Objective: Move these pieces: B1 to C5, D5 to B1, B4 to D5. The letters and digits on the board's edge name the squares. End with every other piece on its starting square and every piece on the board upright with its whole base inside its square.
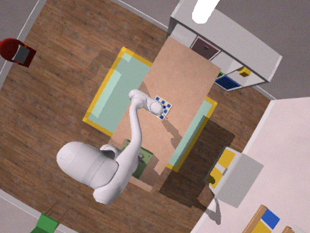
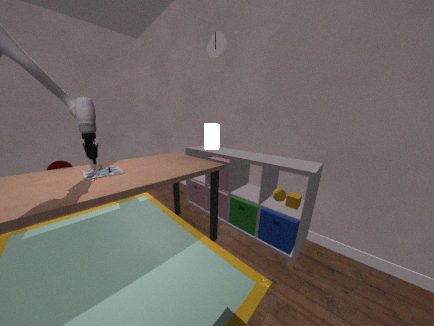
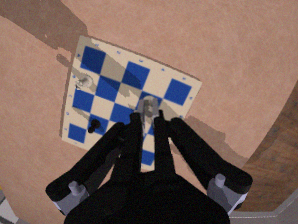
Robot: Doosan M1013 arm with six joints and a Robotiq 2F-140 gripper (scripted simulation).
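Now: hand 4 cm short of the chessboard, 4 cm to the left of it and 6 cm above it. From my hand the other things lie so: dark chess piece: 7 cm ahead, 9 cm to the right, 4 cm below.
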